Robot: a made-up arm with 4 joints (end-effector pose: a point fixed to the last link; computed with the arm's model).
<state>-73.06 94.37 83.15 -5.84</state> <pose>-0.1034 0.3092 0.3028 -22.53 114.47 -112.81</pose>
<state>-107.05 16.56 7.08 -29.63</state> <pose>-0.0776 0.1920 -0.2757 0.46 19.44 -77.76</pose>
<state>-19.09 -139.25 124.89 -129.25</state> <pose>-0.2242 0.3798 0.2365 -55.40 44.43 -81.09</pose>
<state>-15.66 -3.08 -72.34 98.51</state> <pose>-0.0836 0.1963 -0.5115 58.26 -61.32 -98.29</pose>
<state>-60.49 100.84 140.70 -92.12</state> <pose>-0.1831 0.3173 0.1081 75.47 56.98 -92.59</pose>
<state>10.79 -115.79 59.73 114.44</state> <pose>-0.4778 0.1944 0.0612 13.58 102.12 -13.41</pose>
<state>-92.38 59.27 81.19 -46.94</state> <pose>-0.1822 0.3164 0.0113 55.78 76.54 -76.97</pose>
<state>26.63 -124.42 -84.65 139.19</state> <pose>-0.3034 0.4561 0.3446 -59.54 -92.63 93.71</pose>
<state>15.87 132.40 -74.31 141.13</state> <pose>-0.0478 -0.2261 0.2984 12.22 -99.79 -4.13</pose>
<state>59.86 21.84 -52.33 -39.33</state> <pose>0.0658 -0.0783 -0.1498 -12.45 -63.02 100.16</pose>
